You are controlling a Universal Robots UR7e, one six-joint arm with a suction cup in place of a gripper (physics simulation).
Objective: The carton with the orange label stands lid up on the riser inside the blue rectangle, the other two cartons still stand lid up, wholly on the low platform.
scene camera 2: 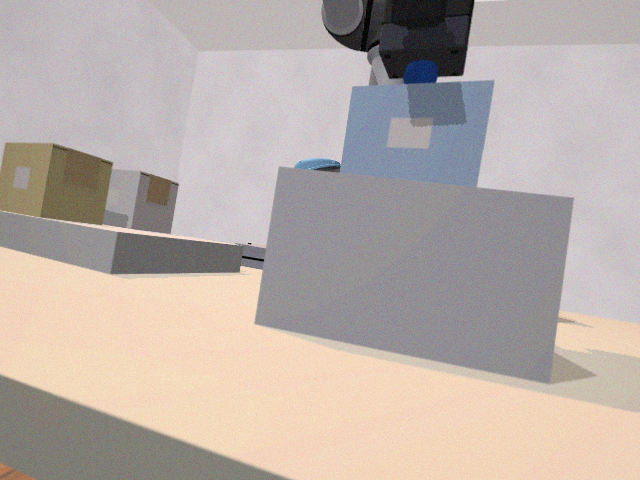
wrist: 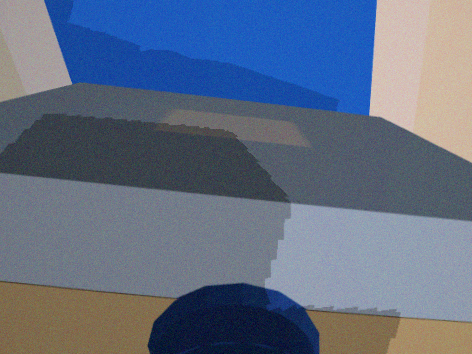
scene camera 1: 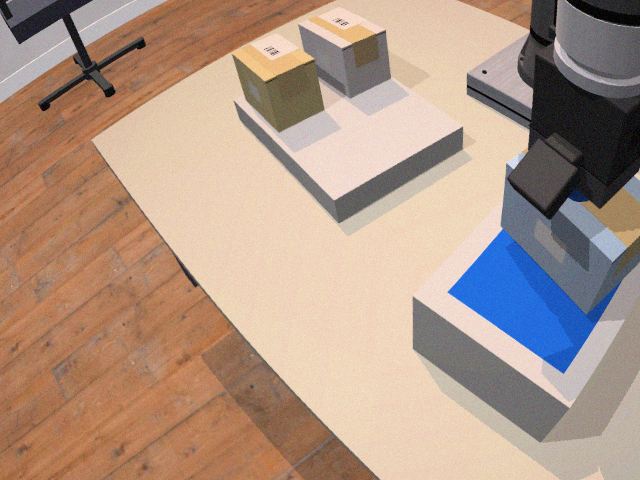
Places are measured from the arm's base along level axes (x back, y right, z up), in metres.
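Where they show: hand at its tool point: [scene camera 2: 415,109] [wrist: 235,301] [scene camera 1: 575,196].
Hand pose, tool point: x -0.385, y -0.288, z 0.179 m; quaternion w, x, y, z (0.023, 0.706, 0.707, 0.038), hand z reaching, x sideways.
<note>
After its pixels a point has its place.
My suction cup [scene camera 1: 578,196] [scene camera 2: 419,71] [wrist: 232,319] sits on the taped lid of a grey-blue carton [scene camera 1: 563,252] @[x -0.417, y -0.309, z 0.143 m] [scene camera 2: 413,154] @[x -0.415, y -0.297, z 0.119 m] [wrist: 343,171] @[x -0.418, y -0.267, z 0.172 m] and holds it lid up. The carton is over the far part of the blue rectangle [scene camera 1: 511,299] @[x -0.451, y -0.286, z 0.070 m] [wrist: 228,30] @[x -0.440, y -0.294, z 0.071 m] on the riser [scene camera 1: 475,356] @[x -0.509, y -0.300, z 0.040 m] [scene camera 2: 413,269] @[x -0.505, y -0.322, z 0.009 m]. Its base is at or just above the blue surface; I cannot tell if it touches. A brown carton [scene camera 1: 281,88] @[x -0.454, y 0.175, z 0.076 m] [scene camera 2: 46,180] @[x -0.476, y 0.176, z 0.050 m] and a light grey carton [scene camera 1: 346,51] @[x -0.335, y 0.173, z 0.091 m] [scene camera 2: 139,201] @[x -0.335, y 0.173, z 0.048 m] stand lid up on the low platform [scene camera 1: 371,150] @[x -0.393, y 0.046, z -0.002 m] [scene camera 2: 154,252] @[x -0.436, y 0.000, z -0.023 m].
The arm's base plate [scene camera 1: 496,77] @[x -0.105, y 0.060, z 0.000 m] lies behind the riser. A black stand [scene camera 1: 88,67] is on the wooden floor at the far left. The table's front edge runs diagonally below the riser.
</note>
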